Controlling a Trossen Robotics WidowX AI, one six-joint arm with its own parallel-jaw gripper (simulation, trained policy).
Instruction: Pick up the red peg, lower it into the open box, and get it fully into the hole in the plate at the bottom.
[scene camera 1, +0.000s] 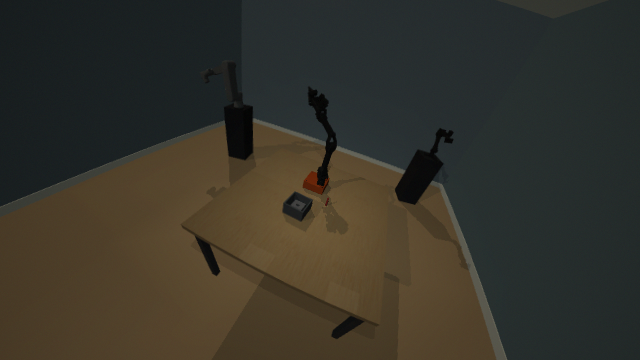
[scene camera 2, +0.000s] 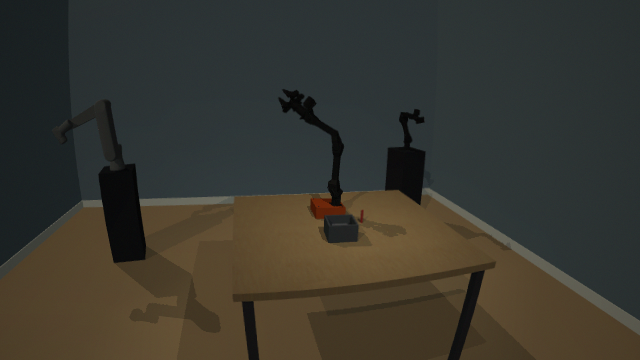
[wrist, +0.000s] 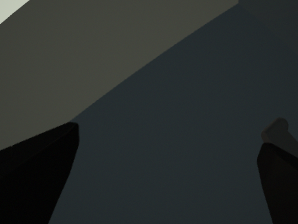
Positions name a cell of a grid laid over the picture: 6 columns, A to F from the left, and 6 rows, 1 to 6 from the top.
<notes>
In view: my gripper (wrist: D4) and a dark grey box (scene camera 2: D4).
The wrist view does not show the dark grey box: it is out of frame.
</notes>
